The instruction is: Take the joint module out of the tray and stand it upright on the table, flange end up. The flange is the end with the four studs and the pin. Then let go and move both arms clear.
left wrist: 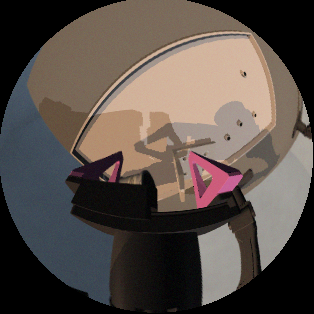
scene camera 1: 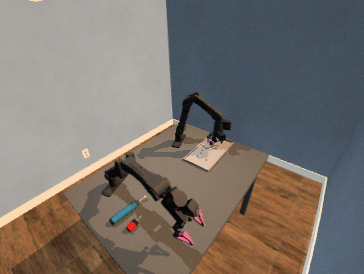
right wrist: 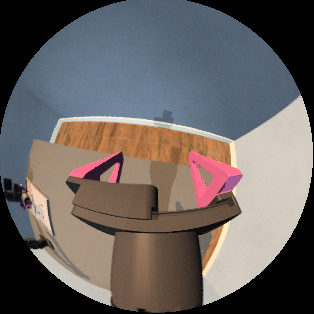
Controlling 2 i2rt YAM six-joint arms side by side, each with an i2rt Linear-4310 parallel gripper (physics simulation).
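Places are measured from the left arm's base along level axes (x ahead, y left, z up), in metres.
Pixels of known places: left gripper, fingertip midpoint: (left wrist: 155,154) (scene camera 1: 215,144); right gripper, fingertip midpoint: (scene camera 1: 198,235) (right wrist: 155,154); left arm's base, link origin: (scene camera 1: 179,140); right arm's base, link origin: (scene camera 1: 114,184).
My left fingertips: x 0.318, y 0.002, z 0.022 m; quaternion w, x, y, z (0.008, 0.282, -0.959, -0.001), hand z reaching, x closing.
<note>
For each thing: its top centre in the pictures, then the offset to it from my left fingertips. "spot": a spot on its surface instead. Level surfaces: height alone.
- tray, top centre: (left wrist: 206,124) (scene camera 1: 209,149) (right wrist: 33,203) dx -0.033, dy -0.074, dz -0.006 m
- joint module, top centre: (left wrist: 128,207) dx -0.002, dy +0.083, dz +0.045 m
- teal-handled screwdriver, surface spot: (scene camera 1: 124,212) spot: dx -0.365, dy -0.782, dz +0.014 m
- smaller red-handled tool, top centre: (scene camera 1: 134,220) dx -0.290, dy -0.808, dz +0.013 m
- table, surface height: dz -0.022 m
The tray (scene camera 1: 212,161) (left wrist: 165,75) (right wrist: 45,200) is pale and shallow, at the back of the table. The joint module (left wrist: 131,178) is mostly hidden behind the left gripper's body; a light ribbed strip and a dark end show at the tray's near edge. Its flange end and exact contact with the tray cannot be told; scene camera 1 does not show it clearly. My left gripper (scene camera 1: 218,142) (left wrist: 155,154) is open, low over the tray's far end, beside the module. My right gripper (scene camera 1: 198,234) (right wrist: 155,154) is open and empty above the table's front, far from the tray.
A thin plate with holes (left wrist: 186,172) lies in the tray near the left fingers, with several small screws (left wrist: 239,123) farther along. A teal-handled screwdriver (scene camera 1: 124,212) and a smaller red-handled tool (scene camera 1: 132,226) lie on the table (scene camera 1: 220,187) near the right arm.
</note>
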